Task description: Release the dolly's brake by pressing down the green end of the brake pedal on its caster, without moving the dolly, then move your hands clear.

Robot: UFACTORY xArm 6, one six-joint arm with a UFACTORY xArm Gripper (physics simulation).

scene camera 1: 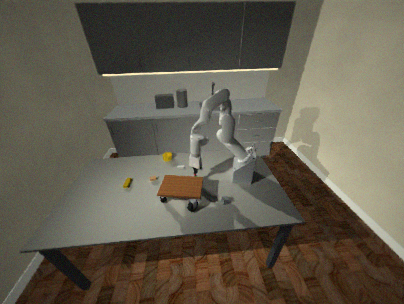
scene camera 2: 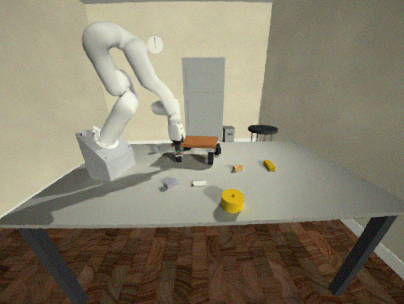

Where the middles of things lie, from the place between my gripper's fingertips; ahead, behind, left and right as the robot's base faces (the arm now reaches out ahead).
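Labels:
My gripper is 50 mm above the dolly (scene camera 1: 175,186), and I see that it is also 150 mm short of the dolly and 100 mm to the right of it.

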